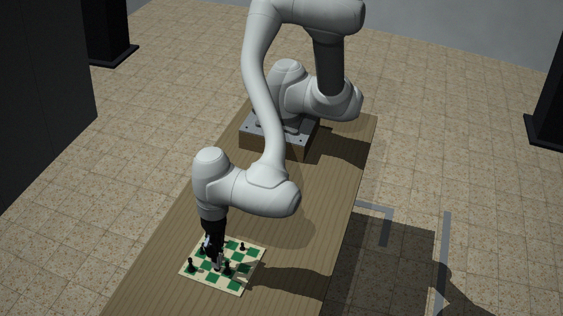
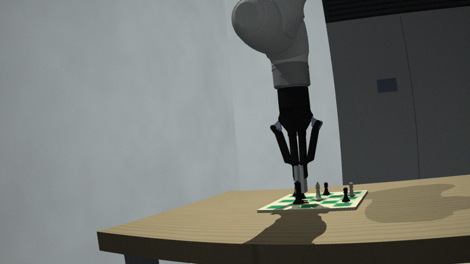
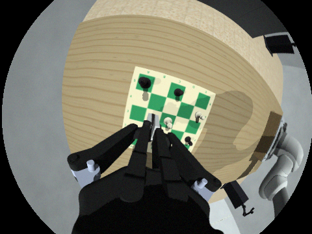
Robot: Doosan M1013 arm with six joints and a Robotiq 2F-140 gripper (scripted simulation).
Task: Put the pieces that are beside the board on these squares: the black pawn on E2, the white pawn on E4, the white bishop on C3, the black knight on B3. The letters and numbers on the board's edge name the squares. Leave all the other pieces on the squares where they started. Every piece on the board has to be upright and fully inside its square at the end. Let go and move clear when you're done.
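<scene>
The black knight lies 3 cm below my hand. The rest, counted from my hand: white bishop: 4 cm behind, 3 cm below; white pawn: 12 cm behind, 4 cm below, 3 cm to the right; green-and-cream chessboard: 6 cm below, 4 cm behind.
</scene>
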